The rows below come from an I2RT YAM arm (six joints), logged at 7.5 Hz.
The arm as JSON. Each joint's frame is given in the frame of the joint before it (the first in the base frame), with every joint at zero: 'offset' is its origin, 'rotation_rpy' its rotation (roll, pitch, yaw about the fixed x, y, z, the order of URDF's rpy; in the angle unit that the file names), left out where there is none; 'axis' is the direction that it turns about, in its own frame. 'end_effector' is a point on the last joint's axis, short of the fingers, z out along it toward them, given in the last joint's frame.
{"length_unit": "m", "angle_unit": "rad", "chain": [
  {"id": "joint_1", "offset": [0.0, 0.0, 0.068], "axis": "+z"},
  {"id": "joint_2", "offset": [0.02, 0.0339, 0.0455], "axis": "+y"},
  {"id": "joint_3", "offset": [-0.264, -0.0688, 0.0], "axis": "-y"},
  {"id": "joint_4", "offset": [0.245, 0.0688, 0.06], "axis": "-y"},
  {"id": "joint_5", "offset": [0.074, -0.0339, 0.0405], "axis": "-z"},
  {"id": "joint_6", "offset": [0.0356, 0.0, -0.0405], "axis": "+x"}
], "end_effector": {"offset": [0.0, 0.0, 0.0], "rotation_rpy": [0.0, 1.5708, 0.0]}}
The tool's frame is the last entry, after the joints.
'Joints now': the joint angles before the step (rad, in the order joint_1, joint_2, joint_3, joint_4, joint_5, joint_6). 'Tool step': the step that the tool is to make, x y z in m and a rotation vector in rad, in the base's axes. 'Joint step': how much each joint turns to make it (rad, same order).
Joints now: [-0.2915 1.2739 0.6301 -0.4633 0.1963 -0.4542]
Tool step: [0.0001 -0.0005 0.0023 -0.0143 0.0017 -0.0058]
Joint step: [0.0004 -0.0038 0.0064 -0.0075 0.0155 -0.0008]
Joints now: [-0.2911 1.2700 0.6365 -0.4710 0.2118 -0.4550]
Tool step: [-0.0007 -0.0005 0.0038 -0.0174 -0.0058 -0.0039]
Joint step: [-0.0007 -0.0130 0.0049 -0.0064 0.0148 -0.0041]
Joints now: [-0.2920 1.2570 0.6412 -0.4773 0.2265 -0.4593]
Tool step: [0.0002 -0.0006 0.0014 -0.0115 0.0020 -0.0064]
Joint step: [-0.0003 -0.0009 0.0047 -0.0042 0.0131 0.0001]
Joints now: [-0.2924 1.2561 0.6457 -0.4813 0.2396 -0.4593]
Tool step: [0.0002 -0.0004 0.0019 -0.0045 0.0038 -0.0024]
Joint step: [-0.0006 -0.0010 0.0077 -0.0108 0.0056 -0.0009]
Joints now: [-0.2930 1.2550 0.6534 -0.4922 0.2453 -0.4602]
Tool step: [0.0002 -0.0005 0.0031 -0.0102 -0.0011 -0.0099]
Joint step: [0.0001 -0.0043 0.0093 -0.0107 0.0130 0.0047]
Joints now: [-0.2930 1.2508 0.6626 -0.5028 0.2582 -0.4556]
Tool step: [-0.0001 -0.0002 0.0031 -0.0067 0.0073 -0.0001]
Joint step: [0.0002 -0.0035 0.0114 -0.0189 0.0077 -0.0038]
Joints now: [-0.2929 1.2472 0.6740 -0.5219 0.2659 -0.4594]
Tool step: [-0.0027 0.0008 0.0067 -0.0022 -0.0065 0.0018]
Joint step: [-0.0002 -0.0253 0.0103 -0.0283 -0.0007 -0.0019]
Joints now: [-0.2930 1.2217 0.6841 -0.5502 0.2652 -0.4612]
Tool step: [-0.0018 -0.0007 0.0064 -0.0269 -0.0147 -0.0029]
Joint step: [-0.0024 -0.0236 0.0060 -0.0050 0.0191 -0.0102]
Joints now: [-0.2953 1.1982 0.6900 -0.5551 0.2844 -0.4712]
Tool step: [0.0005 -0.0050 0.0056 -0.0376 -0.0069 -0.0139]
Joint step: [-0.0166 -0.0046 0.0139 0.0052 0.0280 -0.0200]
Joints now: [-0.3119 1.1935 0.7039 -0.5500 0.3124 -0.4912]
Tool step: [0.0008 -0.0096 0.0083 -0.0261 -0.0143 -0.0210]
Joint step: [-0.0381 0.0000 0.0266 0.0036 0.0082 -0.0264]
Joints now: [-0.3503 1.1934 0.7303 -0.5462 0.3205 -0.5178]
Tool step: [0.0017 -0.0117 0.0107 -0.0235 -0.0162 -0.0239]
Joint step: [-0.0445 0.0071 0.0399 -0.0005 0.0021 -0.0274]
